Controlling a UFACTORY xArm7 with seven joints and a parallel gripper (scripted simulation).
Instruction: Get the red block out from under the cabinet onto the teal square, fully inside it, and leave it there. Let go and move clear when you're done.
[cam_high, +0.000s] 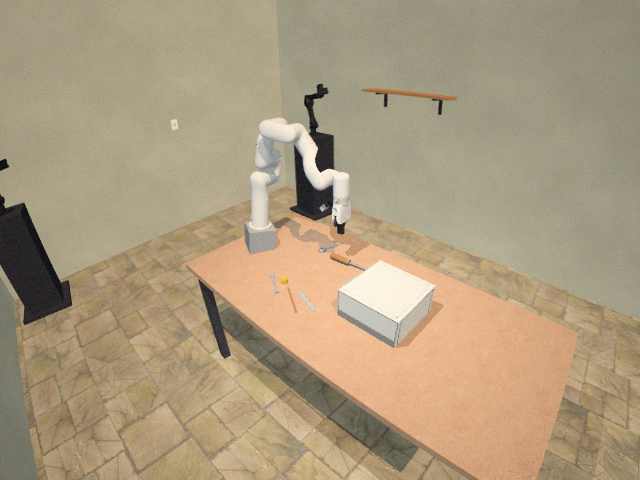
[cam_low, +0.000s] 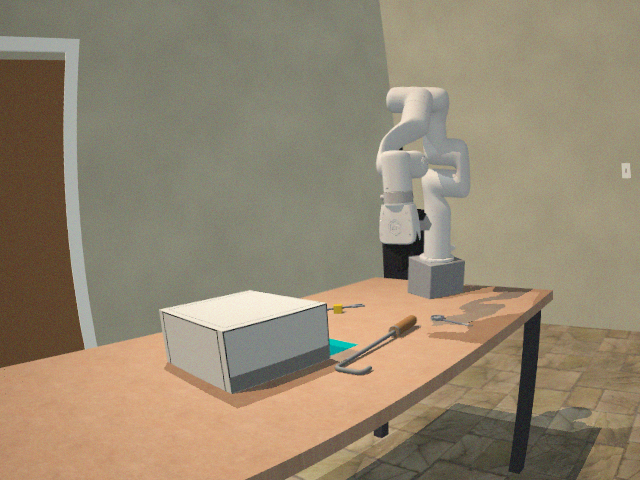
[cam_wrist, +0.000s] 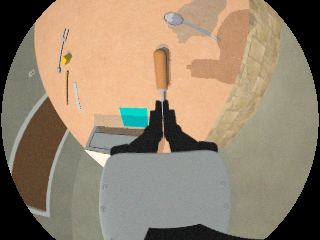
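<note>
Now: the long tool 120 mm ahead of my hand, 60 mm to the left of it and 170 mm below it. Round my hand: teal square (200 mm ahead, 70 mm to the right, 190 mm below); spoon (140 mm behind, 30 mm to the left, 180 mm below); yellow cube (50 mm behind, 320 mm to the right, 170 mm below).
</note>
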